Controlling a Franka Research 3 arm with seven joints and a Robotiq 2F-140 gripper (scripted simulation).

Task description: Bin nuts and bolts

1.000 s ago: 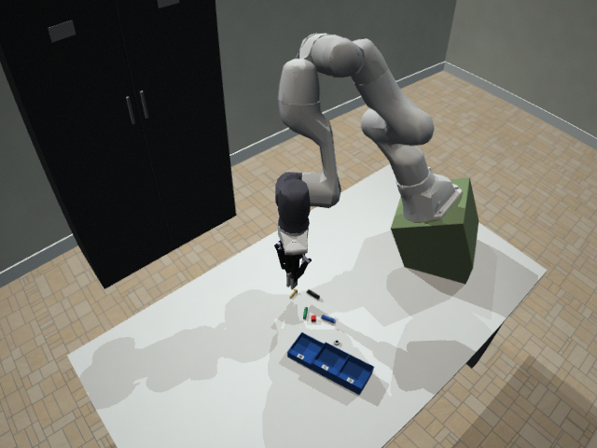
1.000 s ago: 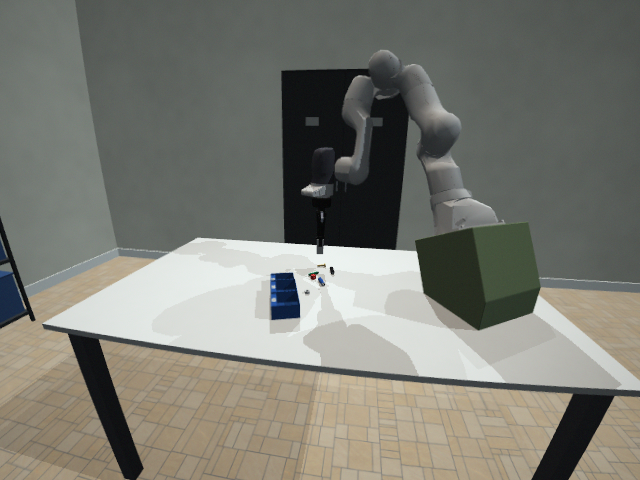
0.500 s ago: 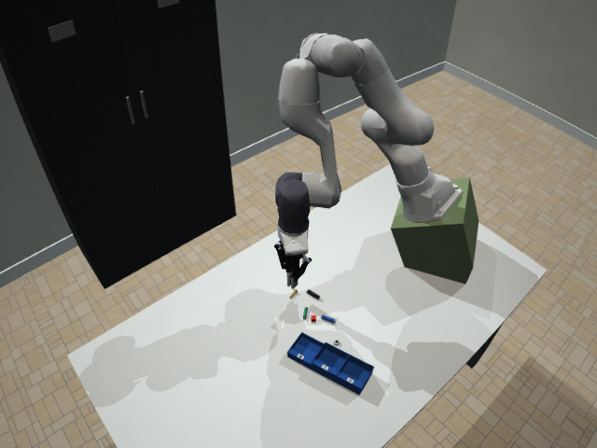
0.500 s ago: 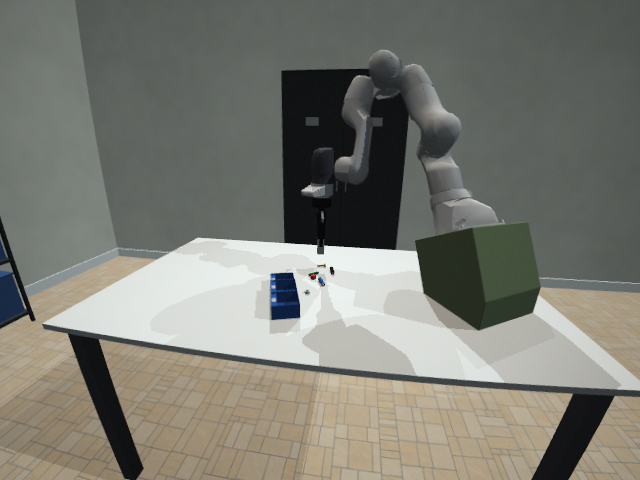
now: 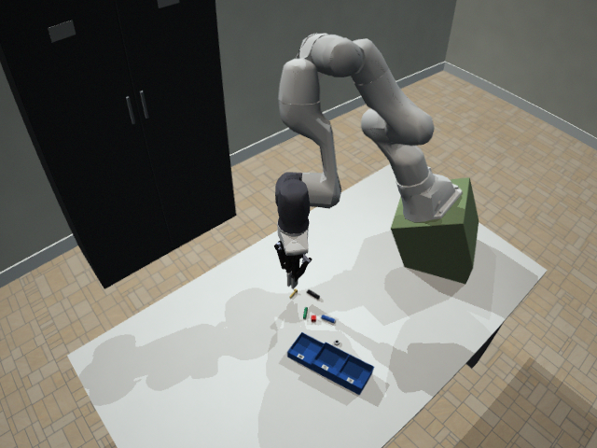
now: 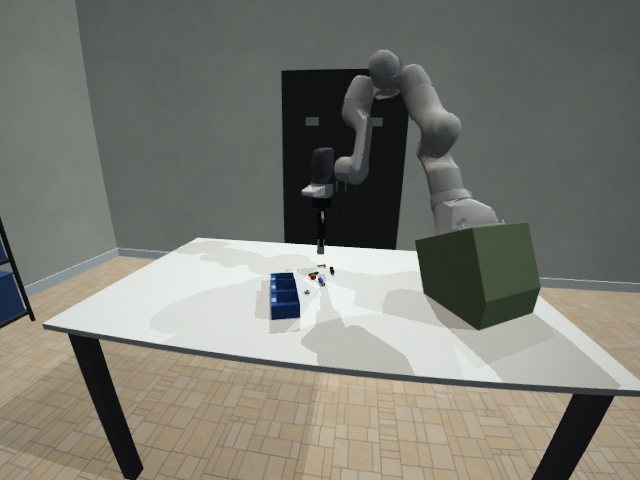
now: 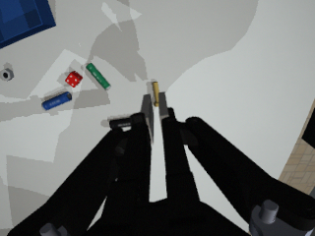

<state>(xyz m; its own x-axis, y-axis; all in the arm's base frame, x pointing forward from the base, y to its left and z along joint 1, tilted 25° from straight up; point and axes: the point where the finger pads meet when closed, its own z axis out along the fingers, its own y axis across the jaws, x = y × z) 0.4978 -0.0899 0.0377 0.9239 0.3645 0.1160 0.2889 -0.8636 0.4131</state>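
My gripper is now 90 mm above the bolt and 10 mm past it. Also, from my hand: green piece (90 mm below, 80 mm to the left, 10 mm ahead); black piece (90 mm below, 60 mm behind, 40 mm to the left); red piece (120 mm to the left, 90 mm below).
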